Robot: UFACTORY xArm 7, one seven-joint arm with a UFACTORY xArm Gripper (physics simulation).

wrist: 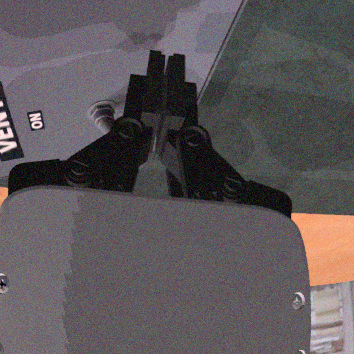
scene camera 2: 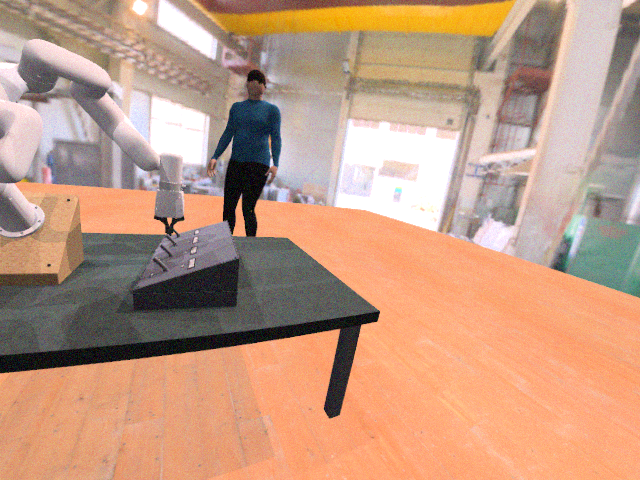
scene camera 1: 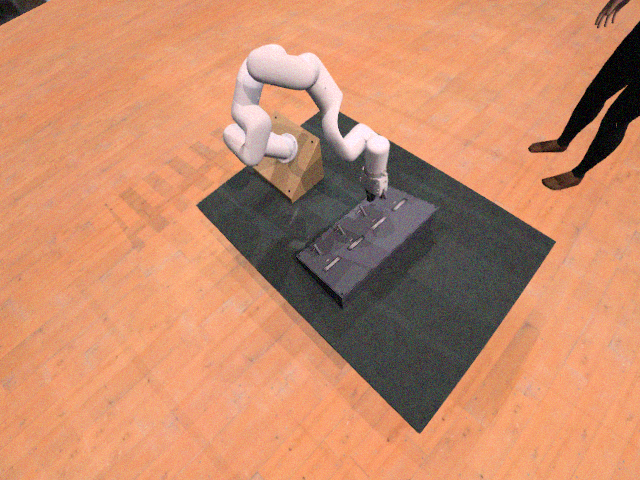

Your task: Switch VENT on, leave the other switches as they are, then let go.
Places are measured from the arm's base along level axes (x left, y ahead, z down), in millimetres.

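Pixels of known places: gripper, fingertip midpoint: (wrist: 161,73) (scene camera 2: 169,235) (scene camera 1: 370,199); arm's base, origin of the base link: (scene camera 2: 20,220) (scene camera 1: 286,148).
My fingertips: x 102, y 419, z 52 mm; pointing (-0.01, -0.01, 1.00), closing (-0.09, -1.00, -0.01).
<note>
Ahead of a thing's pixels: the offset from my fingertips to its top centre. "spot": to the spot under its first point. Level surfaces: height alone.
A dark sloped switch panel (scene camera 1: 390,242) (scene camera 2: 206,279) stands on the table. The VENT label @(spot: dx +69, dy +91, dz -1 mm) (wrist: 8,131) is cut off at the left edge of the wrist view, with an ON label @(spot: dx +62, dy +71, dz +6 mm) (wrist: 36,120) beside it. The VENT switch @(spot: dx +54, dy +26, dz +12 mm) (wrist: 103,114) shows its nut and the start of its lever; the rest is hidden behind the gripper's linkage, so its setting cannot be told. My gripper (scene camera 1: 370,197) (scene camera 2: 170,231) (wrist: 161,73) is shut and empty, low over the panel's far end, close beside that switch on the side away from ON. Contact with the lever cannot be told.
Three other levers (scene camera 1: 317,249) (scene camera 1: 340,229) (scene camera 1: 362,210) stand in a row along the panel, each with a pale label. The arm's wooden base block (scene camera 1: 305,180) (scene camera 2: 67,242) stands on the dark table @(dz +106 mm) (scene camera 1: 465,310) (scene camera 2: 289,289). A person (scene camera 2: 253,134) stands beyond the table.
</note>
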